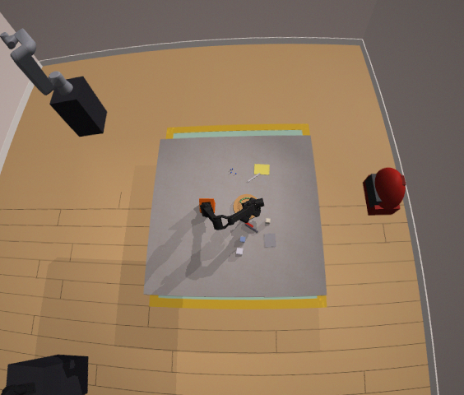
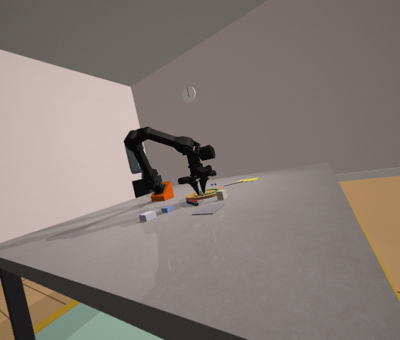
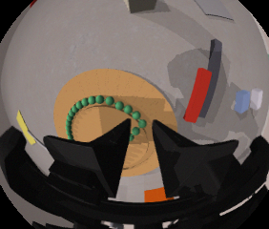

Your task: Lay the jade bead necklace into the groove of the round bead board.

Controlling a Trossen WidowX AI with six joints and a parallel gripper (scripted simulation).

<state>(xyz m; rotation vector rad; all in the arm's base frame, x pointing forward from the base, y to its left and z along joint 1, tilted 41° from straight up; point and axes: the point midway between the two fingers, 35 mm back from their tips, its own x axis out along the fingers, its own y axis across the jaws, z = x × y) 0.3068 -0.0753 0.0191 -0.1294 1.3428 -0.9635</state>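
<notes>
Now: gripper tip 10 mm past the round wooden bead board, 60 mm to the right of it and 10 mm above it. Also, from my gripper tip: beige cube: 130 mm ahead, 70 mm to the right; red-handled tool: 90 mm to the right, 10 mm below; blue block: 60 mm behind, 190 mm to the right, 10 mm below.
</notes>
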